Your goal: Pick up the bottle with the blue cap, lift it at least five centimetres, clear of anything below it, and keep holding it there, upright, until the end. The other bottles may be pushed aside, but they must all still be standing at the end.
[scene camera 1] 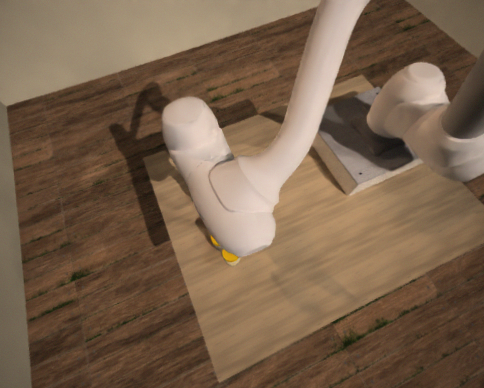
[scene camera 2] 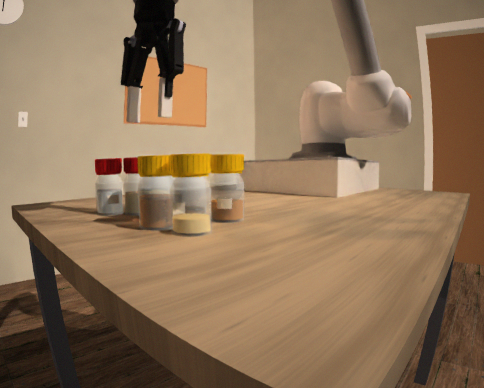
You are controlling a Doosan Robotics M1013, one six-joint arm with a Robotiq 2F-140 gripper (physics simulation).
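Places are measured from the arm's base along level axes (x ahead, y left, z up), in centimetres.
Pixels of known places: gripper, between the fingertips: (scene camera 2: 148, 119); arm's base, origin of its link: (scene camera 1: 381, 132).
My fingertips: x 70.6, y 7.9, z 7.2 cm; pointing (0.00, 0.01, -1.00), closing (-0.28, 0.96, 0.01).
For each thing: its top centre in the pictures, then the offset to it from my fingertips. Level surfaces: height alone.
- front yellow-capped bottle, centre of its top: (scene camera 2: 190, 154) (scene camera 1: 230, 252) dz -6.3, dx +0.9, dy +13.4 cm
- third yellow-capped bottle, centre of its top: (scene camera 2: 226, 154) dz -6.3, dx -9.0, dy +9.9 cm
- outer red-capped bottle, centre of its top: (scene camera 2: 108, 159) dz -6.3, dx +3.4, dy -10.3 cm
- inner red-capped bottle, centre of its top: (scene camera 2: 137, 157) dz -6.3, dx -1.4, dy -6.7 cm
- table, height of its surface: dz -16.8 cm
The bottle with the blue cap does not show in either view; the arm's wrist covers most of the bottle group in scene camera 1, and nearer bottles stand in front in scene camera 2. My gripper (scene camera 2: 149, 111) points down, partly open with nothing between its fingers, and hangs above the bottles in scene camera 2. In scene camera 1 it is hidden under the wrist. A front yellow-capped bottle (scene camera 2: 191, 195) (scene camera 1: 230, 256) stands upright. Another yellow-capped bottle (scene camera 2: 155, 195) stands left of it, and a third yellow-capped bottle (scene camera 2: 228, 190) behind it to the right.
Two red-capped bottles stand upright at the left of the group, the outer red-capped bottle (scene camera 2: 108, 187) and the inner red-capped bottle (scene camera 2: 131, 187). The table (scene camera 1: 300, 260) (scene camera 2: 280, 280) carries the robot's base block (scene camera 1: 350, 175) (scene camera 2: 305, 177), behind and right of the bottles in scene camera 2.
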